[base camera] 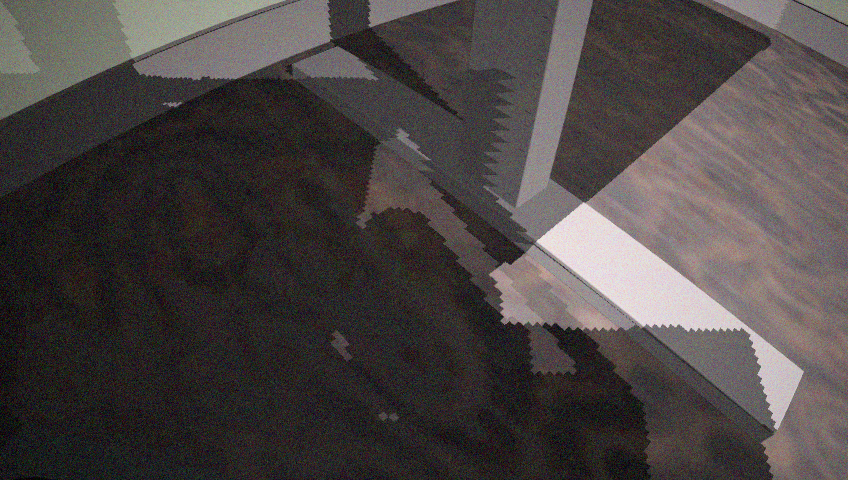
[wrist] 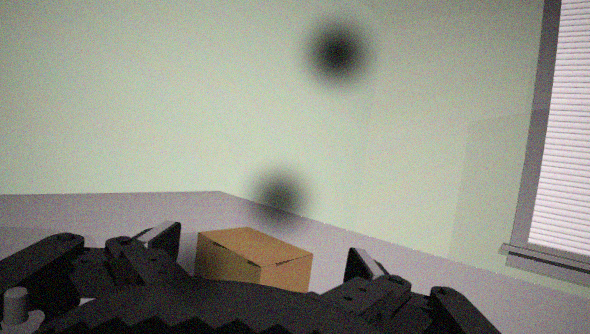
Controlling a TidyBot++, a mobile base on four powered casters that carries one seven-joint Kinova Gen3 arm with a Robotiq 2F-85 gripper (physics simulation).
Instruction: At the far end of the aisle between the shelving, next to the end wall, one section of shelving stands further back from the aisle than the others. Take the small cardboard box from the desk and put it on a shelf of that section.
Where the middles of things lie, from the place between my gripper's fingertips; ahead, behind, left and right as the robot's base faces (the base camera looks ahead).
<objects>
My hand is 12 cm short of the small cardboard box (wrist: 244, 254), 6 cm above it and 1 cm to the right of it.
</objects>
